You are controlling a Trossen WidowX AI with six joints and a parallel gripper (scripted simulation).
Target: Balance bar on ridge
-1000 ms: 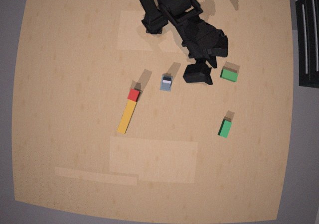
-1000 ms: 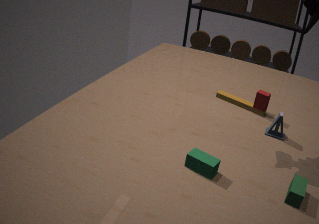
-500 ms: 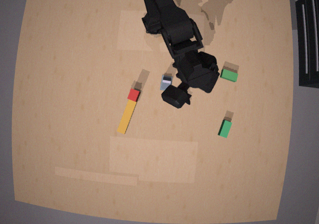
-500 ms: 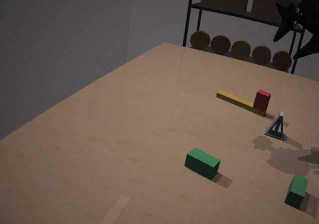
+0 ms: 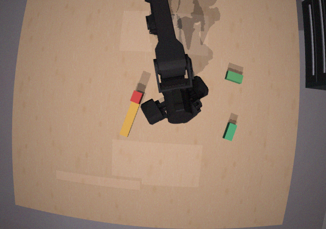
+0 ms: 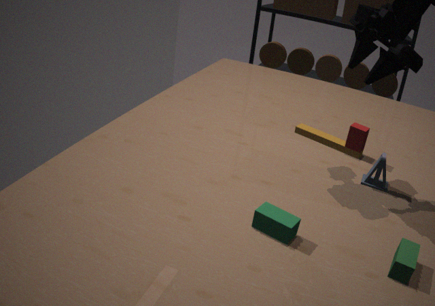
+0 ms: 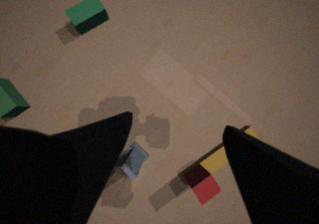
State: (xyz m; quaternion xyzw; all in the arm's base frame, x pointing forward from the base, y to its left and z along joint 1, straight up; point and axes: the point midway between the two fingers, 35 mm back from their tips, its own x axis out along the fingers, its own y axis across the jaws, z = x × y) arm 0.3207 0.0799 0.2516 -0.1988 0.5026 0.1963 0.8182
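Now: the ridge 100 mm behind my gripper tip, 20 mm to the right of it and 150 mm below it.
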